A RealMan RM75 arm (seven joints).
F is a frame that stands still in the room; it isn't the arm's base.
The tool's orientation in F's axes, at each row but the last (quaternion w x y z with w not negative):
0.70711, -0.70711, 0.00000, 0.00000
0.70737, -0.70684, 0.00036, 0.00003
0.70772, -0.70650, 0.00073, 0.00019
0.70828, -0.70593, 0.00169, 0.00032
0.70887, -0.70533, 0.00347, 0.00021
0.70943, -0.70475, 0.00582, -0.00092
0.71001, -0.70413, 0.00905, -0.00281
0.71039, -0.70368, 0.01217, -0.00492
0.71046, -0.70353, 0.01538, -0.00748
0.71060, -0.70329, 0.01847, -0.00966
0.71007, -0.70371, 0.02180, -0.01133
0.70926, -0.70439, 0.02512, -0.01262
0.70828, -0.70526, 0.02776, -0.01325
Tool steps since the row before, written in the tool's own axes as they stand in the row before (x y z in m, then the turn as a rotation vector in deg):
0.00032, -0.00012, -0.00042, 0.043, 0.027, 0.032
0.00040, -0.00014, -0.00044, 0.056, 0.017, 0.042
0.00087, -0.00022, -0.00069, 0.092, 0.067, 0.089
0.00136, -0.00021, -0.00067, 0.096, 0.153, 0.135
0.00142, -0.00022, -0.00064, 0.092, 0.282, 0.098
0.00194, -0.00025, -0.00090, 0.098, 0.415, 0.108
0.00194, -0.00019, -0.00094, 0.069, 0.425, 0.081
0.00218, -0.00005, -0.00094, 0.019, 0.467, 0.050
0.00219, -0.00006, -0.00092, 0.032, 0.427, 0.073
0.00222, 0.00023, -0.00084, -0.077, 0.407, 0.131
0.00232, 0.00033, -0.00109, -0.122, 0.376, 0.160
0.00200, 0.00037, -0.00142, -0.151, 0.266, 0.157
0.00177, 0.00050, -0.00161, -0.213, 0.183, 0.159
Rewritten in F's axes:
0.00032, -0.00042, 0.00012, 0.043, 0.032, -0.027
0.00040, -0.00044, 0.00014, 0.056, 0.042, -0.017
0.00087, -0.00069, 0.00022, 0.092, 0.089, -0.067
0.00136, -0.00067, 0.00020, 0.096, 0.135, -0.153
0.00142, -0.00065, 0.00021, 0.091, 0.099, -0.282
0.00193, -0.00092, 0.00023, 0.096, 0.110, -0.415
0.00193, -0.00097, 0.00016, 0.067, 0.083, -0.425
0.00216, -0.00099, 0.00002, 0.015, 0.054, -0.467
0.00216, -0.00099, 0.00003, 0.030, 0.076, -0.427
0.00218, -0.00093, -0.00027, -0.077, 0.138, -0.405
0.00226, -0.00119, -0.00037, -0.120, 0.169, -0.373
0.00191, -0.00152, -0.00041, -0.147, 0.167, -0.262
0.00166, -0.00171, -0.00054, -0.207, 0.172, -0.178

